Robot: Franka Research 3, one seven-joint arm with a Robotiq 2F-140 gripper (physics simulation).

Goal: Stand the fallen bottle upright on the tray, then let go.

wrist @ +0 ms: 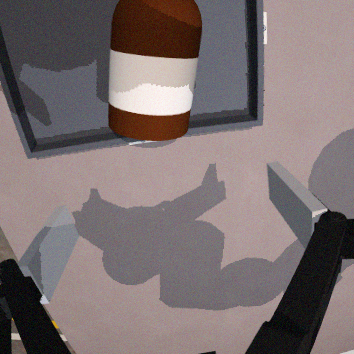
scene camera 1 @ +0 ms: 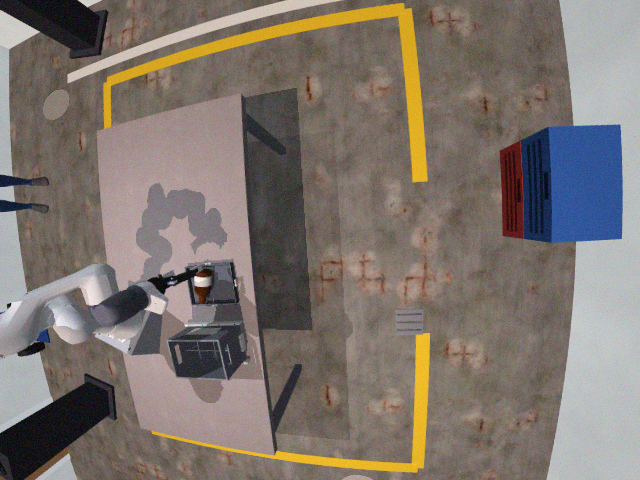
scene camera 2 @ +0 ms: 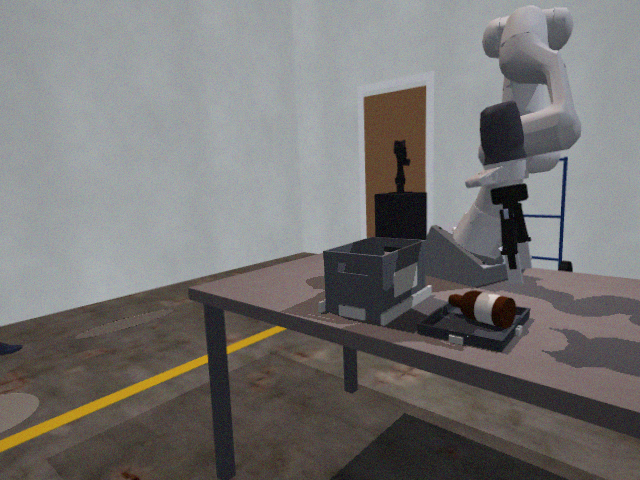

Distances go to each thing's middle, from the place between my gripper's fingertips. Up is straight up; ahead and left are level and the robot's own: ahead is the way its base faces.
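Looking at the brown bottle (scene camera 2: 496, 310), I find it 90 mm below my hand, 20 mm ahead of it and 90 mm to the right of it.
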